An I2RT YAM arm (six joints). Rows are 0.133 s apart.
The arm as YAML. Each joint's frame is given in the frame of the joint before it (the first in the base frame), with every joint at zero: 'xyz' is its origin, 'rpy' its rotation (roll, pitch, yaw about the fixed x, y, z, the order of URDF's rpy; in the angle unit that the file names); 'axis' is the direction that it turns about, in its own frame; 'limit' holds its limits. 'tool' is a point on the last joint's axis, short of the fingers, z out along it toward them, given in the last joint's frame.
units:
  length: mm
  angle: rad
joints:
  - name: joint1
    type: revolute
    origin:
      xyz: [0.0, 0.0, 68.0]
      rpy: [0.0, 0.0, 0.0]
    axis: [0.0, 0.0, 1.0]
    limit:
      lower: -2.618
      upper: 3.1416
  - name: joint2
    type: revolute
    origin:
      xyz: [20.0, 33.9, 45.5]
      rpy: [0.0, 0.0, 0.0]
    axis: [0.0, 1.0, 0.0]
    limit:
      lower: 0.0
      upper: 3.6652
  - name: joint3
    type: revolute
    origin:
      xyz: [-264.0, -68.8, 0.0]
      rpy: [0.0, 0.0, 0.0]
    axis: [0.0, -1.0, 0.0]
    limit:
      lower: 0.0
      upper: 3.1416
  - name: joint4
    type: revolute
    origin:
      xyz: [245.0, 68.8, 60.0]
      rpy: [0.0, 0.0, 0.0]
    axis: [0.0, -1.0, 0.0]
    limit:
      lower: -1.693
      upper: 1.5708
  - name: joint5
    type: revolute
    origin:
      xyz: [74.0, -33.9, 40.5]
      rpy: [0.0, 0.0, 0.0]
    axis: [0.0, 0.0, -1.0]
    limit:
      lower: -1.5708
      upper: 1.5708
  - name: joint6
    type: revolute
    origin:
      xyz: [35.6, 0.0, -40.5]
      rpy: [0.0, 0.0, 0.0]
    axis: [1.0, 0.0, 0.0]
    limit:
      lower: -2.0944
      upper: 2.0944
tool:
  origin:
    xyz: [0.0, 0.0, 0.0]
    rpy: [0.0, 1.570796, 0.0]
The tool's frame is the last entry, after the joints.
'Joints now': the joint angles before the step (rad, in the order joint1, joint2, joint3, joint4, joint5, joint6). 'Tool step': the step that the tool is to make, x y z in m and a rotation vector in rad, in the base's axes. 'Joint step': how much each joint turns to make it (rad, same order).
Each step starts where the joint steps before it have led.
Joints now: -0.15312, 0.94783, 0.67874, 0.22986, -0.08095, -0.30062
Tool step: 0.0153, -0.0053, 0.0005, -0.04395, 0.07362, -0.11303
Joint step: 0.00599, 0.07493, 0.06270, -0.05499, 0.12267, -0.04564
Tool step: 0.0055, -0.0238, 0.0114, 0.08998, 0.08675, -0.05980
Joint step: -0.09648, 0.05114, 0.11416, -0.16681, -0.04735, 0.06474
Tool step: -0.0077, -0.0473, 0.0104, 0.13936, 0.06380, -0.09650
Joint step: -0.20090, 0.05184, 0.11083, -0.16071, -0.12880, 0.07921
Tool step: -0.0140, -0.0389, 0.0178, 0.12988, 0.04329, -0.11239
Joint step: -0.16418, 0.05391, 0.13838, -0.17546, -0.07994, 0.06772
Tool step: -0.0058, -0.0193, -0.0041, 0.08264, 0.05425, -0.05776
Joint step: -0.07330, 0.04364, 0.04454, -0.08850, -0.02838, 0.02404
